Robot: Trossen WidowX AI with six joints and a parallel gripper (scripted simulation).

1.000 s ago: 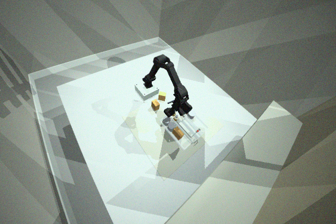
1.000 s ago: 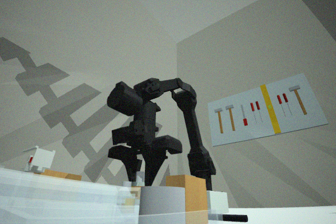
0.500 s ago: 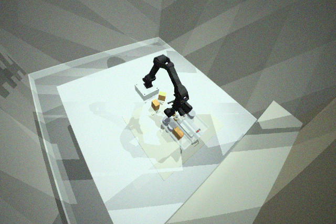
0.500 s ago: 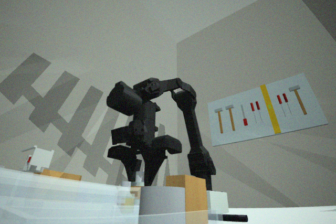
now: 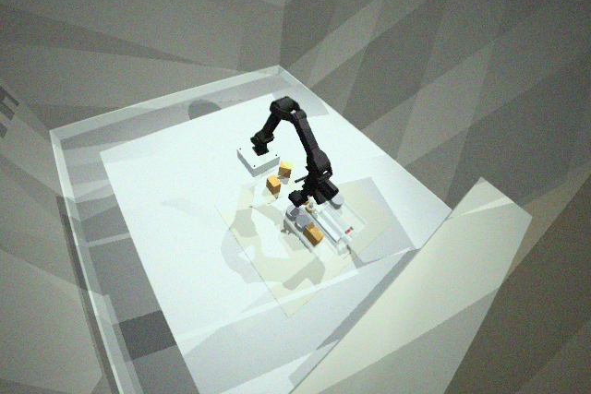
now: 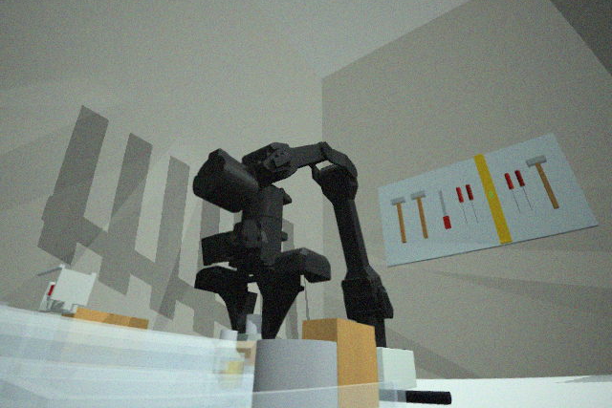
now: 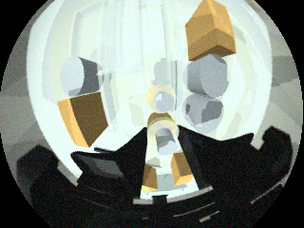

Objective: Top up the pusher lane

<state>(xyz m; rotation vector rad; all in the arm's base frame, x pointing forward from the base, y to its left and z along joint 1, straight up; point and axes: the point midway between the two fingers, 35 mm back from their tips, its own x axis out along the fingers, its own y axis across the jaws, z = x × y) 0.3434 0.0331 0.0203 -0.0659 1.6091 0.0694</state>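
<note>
My gripper tip is now 14 cm short of the clear-walled lane, 4 cm to the right of it and 4 cm above it. Also, from my gripper tip: red mark 22 cm ahead, 6 cm to the left, 2 cm above.
</note>
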